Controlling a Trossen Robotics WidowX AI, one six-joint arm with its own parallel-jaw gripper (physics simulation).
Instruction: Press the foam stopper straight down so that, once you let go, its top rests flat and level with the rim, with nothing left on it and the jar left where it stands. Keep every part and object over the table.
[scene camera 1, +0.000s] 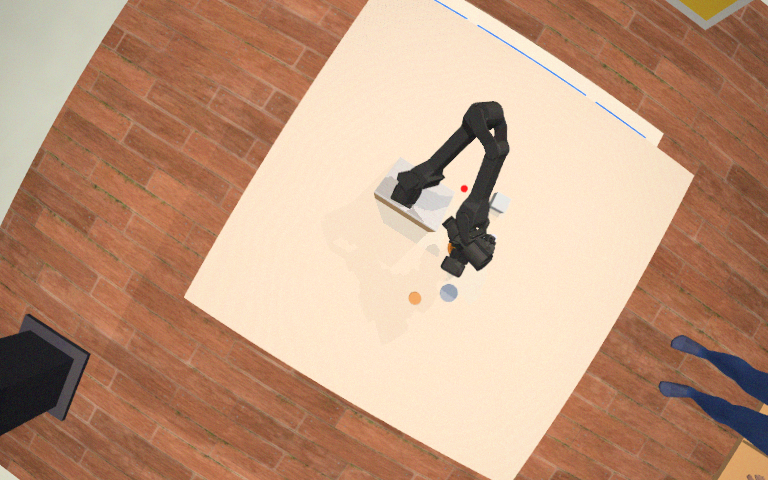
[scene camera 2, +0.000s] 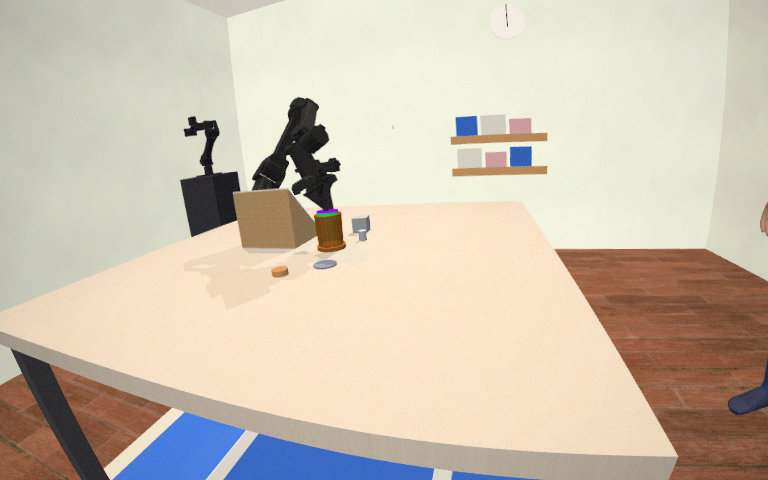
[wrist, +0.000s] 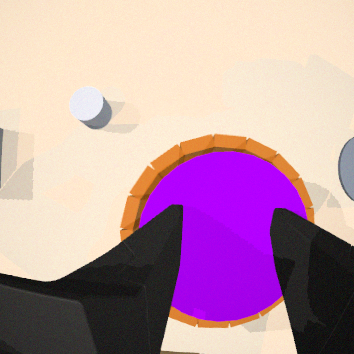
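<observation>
The amber jar (scene camera 1: 450, 247) (scene camera 2: 329, 232) (wrist: 200, 143) stands upright on the table. The foam stopper (scene camera 2: 327, 213) (wrist: 227, 175) sits in its mouth, with a purple top and a green band beneath. A thin strip of green and purple shows above the rim in scene camera 2, looking about level. My gripper (scene camera 2: 328, 209) (wrist: 227, 218) is partly open, pointing down, with nothing between its fingers. Its tips are at the stopper's top, apart from each other and inside the rim's outline; whether they touch is hard to tell. The arm hides most of the jar in scene camera 1.
A wedge-shaped brown box (scene camera 2: 263, 220) stands beside the jar. A grey cube (scene camera 1: 500, 202) (scene camera 2: 360, 223) and a small pale cylinder (scene camera 2: 362, 234) (wrist: 86, 103) stand on its other side. A blue-grey disc (scene camera 1: 448, 292) (scene camera 2: 325, 264) (wrist: 347, 167) and an orange disc (scene camera 1: 414, 297) (scene camera 2: 279, 271) lie nearby.
</observation>
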